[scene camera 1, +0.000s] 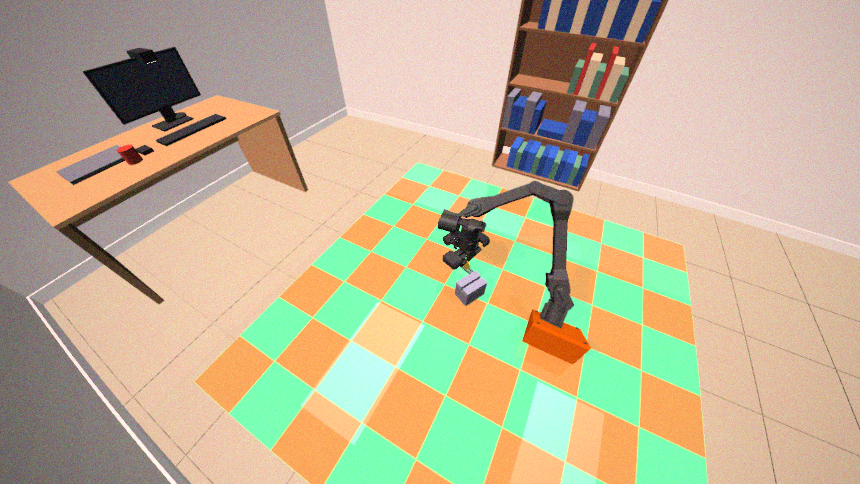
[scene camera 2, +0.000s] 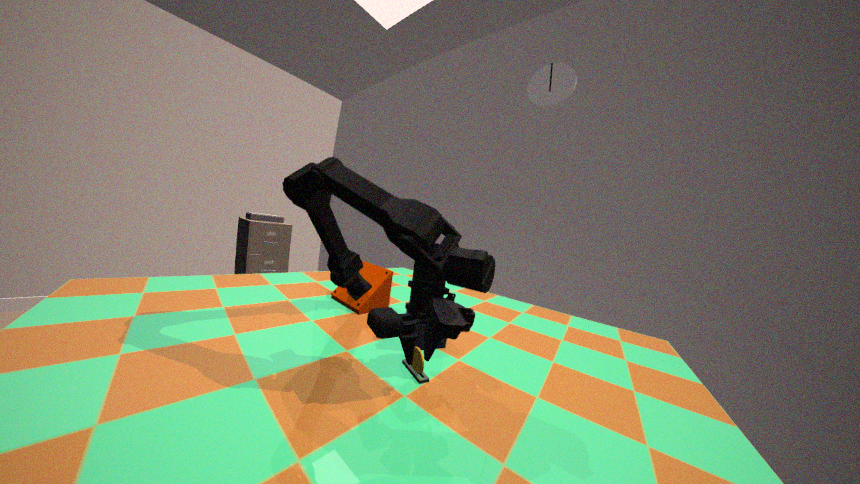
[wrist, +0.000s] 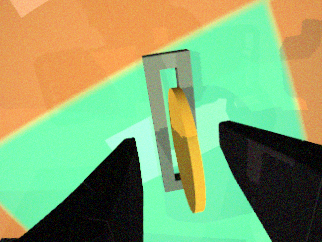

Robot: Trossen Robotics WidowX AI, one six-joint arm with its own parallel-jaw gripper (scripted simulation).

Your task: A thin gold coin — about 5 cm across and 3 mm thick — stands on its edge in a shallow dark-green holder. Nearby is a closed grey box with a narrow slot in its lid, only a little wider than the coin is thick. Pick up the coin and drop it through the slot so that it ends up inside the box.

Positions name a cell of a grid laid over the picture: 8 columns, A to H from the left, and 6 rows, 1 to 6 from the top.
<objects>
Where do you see a gold coin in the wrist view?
E4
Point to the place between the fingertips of my gripper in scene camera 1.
At E4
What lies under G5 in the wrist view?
My gripper.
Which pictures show my gripper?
Scene camera 1, scene camera 2 and the wrist view: all of them.
</objects>
